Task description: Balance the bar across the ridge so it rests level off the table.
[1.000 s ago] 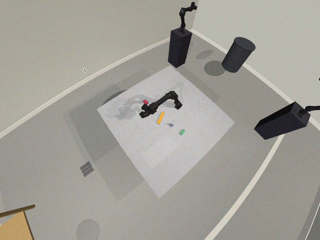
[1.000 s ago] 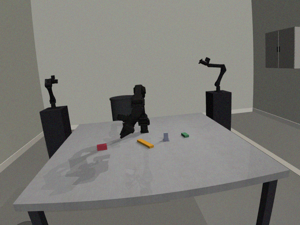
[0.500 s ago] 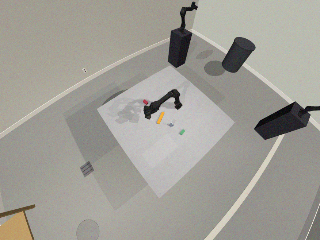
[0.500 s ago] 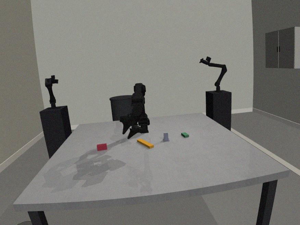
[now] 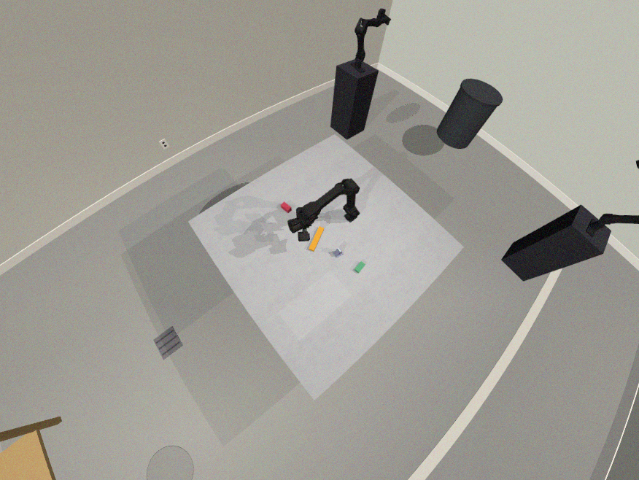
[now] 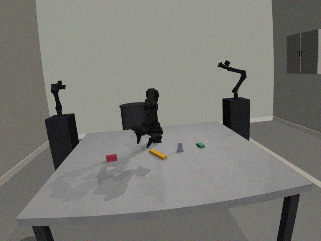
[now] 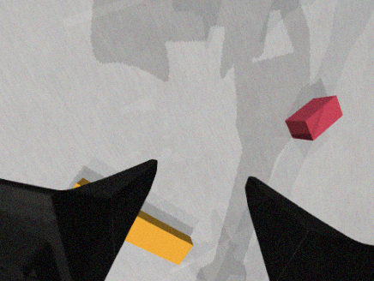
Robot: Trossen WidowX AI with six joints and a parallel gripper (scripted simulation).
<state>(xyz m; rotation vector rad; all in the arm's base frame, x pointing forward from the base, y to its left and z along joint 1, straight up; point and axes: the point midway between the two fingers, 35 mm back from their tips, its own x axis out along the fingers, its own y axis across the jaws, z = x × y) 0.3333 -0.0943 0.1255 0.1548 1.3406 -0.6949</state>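
My gripper tip is 90 mm to the right of the orange bar, 90 mm above it and 60 mm past it. The rest, counted from my gripper tip: red block (200 mm to the right, 80 mm below, 50 mm behind); green block (390 mm to the left, 140 mm behind, 90 mm below).
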